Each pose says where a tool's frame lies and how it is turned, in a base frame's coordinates. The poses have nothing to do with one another.
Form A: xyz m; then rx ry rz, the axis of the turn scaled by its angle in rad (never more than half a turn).
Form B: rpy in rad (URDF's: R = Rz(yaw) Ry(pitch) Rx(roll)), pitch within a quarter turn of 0, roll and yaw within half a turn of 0; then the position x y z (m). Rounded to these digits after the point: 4 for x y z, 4 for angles.
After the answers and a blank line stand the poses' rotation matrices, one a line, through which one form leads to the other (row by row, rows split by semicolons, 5 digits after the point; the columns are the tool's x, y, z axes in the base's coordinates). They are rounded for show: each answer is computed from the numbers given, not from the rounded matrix.
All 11 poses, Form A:
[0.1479, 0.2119, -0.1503, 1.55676, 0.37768, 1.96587]
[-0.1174, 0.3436, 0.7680, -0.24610, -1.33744, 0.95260]
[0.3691, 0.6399, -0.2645, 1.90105, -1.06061, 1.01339]
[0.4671, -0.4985, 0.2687, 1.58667, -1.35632, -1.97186]
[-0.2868, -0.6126, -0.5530, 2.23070, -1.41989, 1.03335]
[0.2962, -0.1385, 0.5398, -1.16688, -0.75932, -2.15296]
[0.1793, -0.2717, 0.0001, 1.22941, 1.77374, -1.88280]
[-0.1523, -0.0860, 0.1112, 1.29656, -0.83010, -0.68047]
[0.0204, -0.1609, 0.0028, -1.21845, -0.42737, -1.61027]
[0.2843, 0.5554, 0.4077, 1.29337, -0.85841, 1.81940]
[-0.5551, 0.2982, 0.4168, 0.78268, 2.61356, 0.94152]
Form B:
[1.1172, -0.8984, 1.7900, 0.1479, 0.2119, -0.1503]
[-1.1788, -0.7890, 1.6639, -0.1174, 0.3436, 0.7680]
[2.6860, -1.0732, -0.7437, 0.3691, 0.6399, -0.2645]
[1.6188, 0.6676, -2.0530, 0.4671, -0.4985, 0.2687]
[-2.9684, -0.7867, -1.2057, -0.2868, -0.6126, -0.5530]
[0.4270, -1.0433, -2.7093, 0.2962, -0.1385, 0.5398]
[-1.7365, 0.8086, 2.6245, 0.1793, -0.2717, 0.0001]
[1.5004, -0.1442, -0.9843, -0.1523, -0.0860, 0.1112]
[-0.5875, -1.0372, -1.4921, 0.0204, -0.1609, 0.0028]
[-0.3678, -1.2767, 2.4610, 0.2843, 0.5554, 0.4077]
[2.4330, 0.0548, 2.5394, -0.5551, 0.2982, 0.4168]

-0.13543 -0.27476 0.95193; 0.60795 -0.78169 -0.13913; 0.78234 0.55988 0.27291
-0.06550 -0.44136 -0.89494; 0.70151 0.61745 -0.35586; 0.70964 -0.65111 0.26918
0.35129 -0.89253 0.28283; -0.32315 -0.39910 -0.85808; 0.87873 0.21003 -0.42862
-0.36416 -0.32929 -0.87118; -0.69578 -0.52561 0.48951; -0.61910 0.78441 -0.03771
0.25214 -0.87656 0.40996; -0.65963 -0.46566 -0.58996; 0.70803 -0.12167 -0.69562
-0.45705 0.70630 0.54060; -0.21089 -0.67652 0.70558; 0.86408 0.20848 0.45815
-0.60024 0.70168 -0.38388; 0.34138 -0.20929 -0.91633; -0.72331 -0.68107 -0.11391
0.54774 -0.02078 -0.83639; -0.82421 0.15832 -0.54370; 0.14372 0.98717 0.06960
0.04000 0.86727 0.49623; -0.50706 -0.41031 0.75798; 0.86098 -0.28194 0.42335
-0.22527 -0.85466 0.46778; 0.18240 -0.50862 -0.84145; 0.95707 -0.10423 0.27046
-0.82285 0.40075 0.40289; 0.56562 0.64591 0.51271; -0.05477 0.64977 -0.75816

